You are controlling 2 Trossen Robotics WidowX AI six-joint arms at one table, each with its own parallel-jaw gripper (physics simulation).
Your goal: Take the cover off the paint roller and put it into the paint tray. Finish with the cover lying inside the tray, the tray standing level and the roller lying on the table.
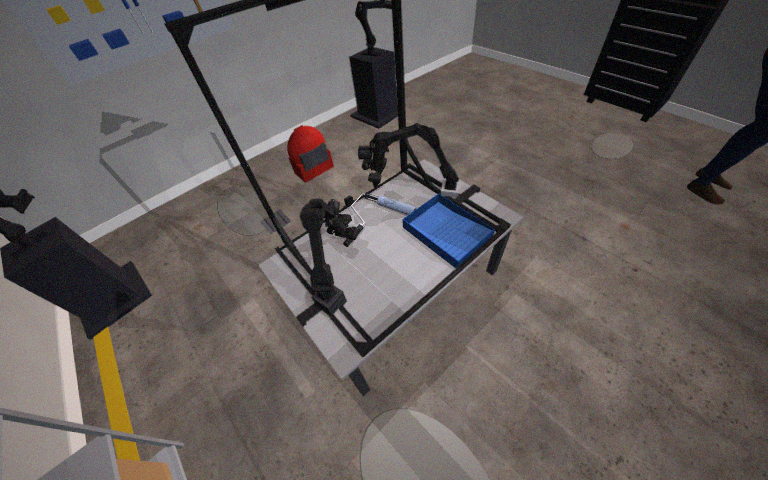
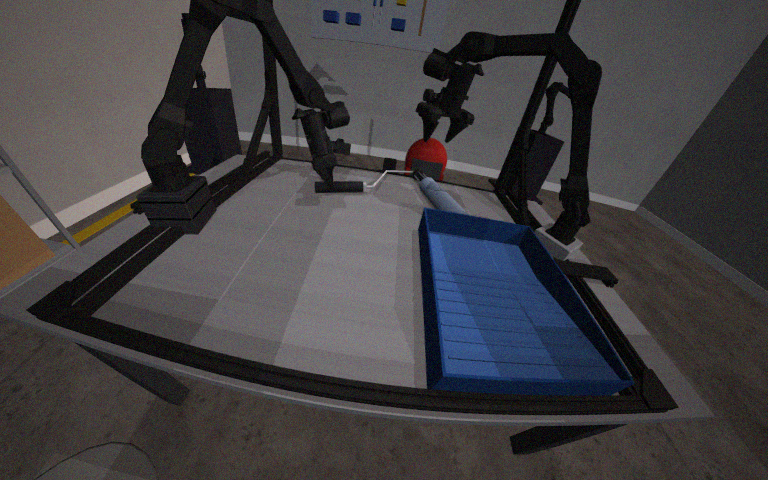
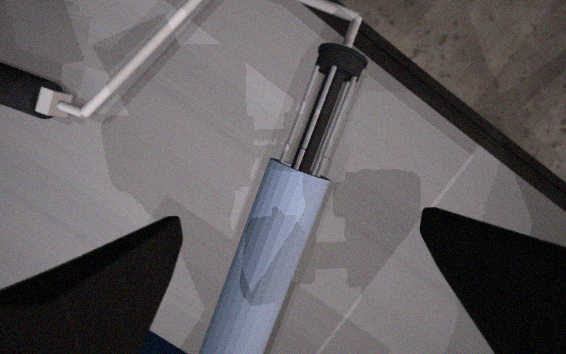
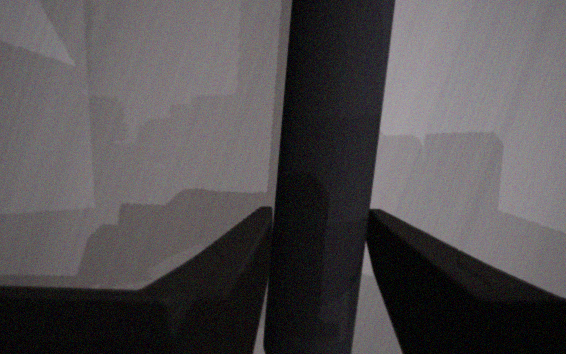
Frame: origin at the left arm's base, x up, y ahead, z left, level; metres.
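Where they show: left gripper, between the fingertips: (image 2: 435, 142) (image 3: 301, 223); right gripper, between the fingertips: (image 1: 351, 238) (image 2: 331, 187) (image 4: 318, 219); left arm's base, origin of its link: (image 1: 450, 186) (image 2: 560, 235); right arm's base, origin of its link: (image 1: 327, 294) (image 2: 172, 185).
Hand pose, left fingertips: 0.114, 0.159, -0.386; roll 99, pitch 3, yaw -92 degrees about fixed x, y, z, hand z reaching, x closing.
Note:
Things, the pixels of their top centre, and the offset from my left fingertips, as dx, dy, dz. "spot": a spot on its surface instead. Level surfaces: height alone.
- white wire frame, a spot on its surface: (image 2: 381, 177) (image 1: 357, 213) spot: -0.149, +0.109, -0.099
- cage, centre of its top: (image 3: 292, 193) -0.127, -0.001, +0.019
- pale blue cover, centre of its top: (image 3: 250, 313) (image 2: 444, 189) (image 1: 396, 201) -0.102, +0.030, +0.109
- blue paint tray, centre of its top: (image 2: 505, 272) (image 1: 447, 224) -0.104, +0.145, +0.406
- table, height of its surface: dx -0.169
The paint roller lies at the back of the table. Its dark handle (image 2: 339, 187) (image 4: 327, 140) is clamped in my shut right gripper (image 1: 351, 233) (image 2: 327, 178) (image 4: 318, 219), low at the table top. The white wire frame (image 1: 358, 210) (image 2: 382, 177) leads to the cage (image 3: 324, 112), which is partly bare. The pale blue cover (image 1: 395, 205) (image 2: 439, 196) (image 3: 271, 253) is slid partway off the cage, with its far end at the tray's back wall. The blue paint tray (image 1: 449, 229) (image 2: 496, 305) stands level and empty. My left gripper (image 1: 374, 180) (image 2: 440, 135) (image 3: 301, 223) is wide open, well above the cover.
A red welding helmet (image 1: 308, 152) (image 2: 427, 154) lies on the floor behind the table (image 1: 382, 271). A black gantry frame (image 1: 215, 114) rises around the table. A dark cabinet (image 1: 374, 86) stands by the wall.

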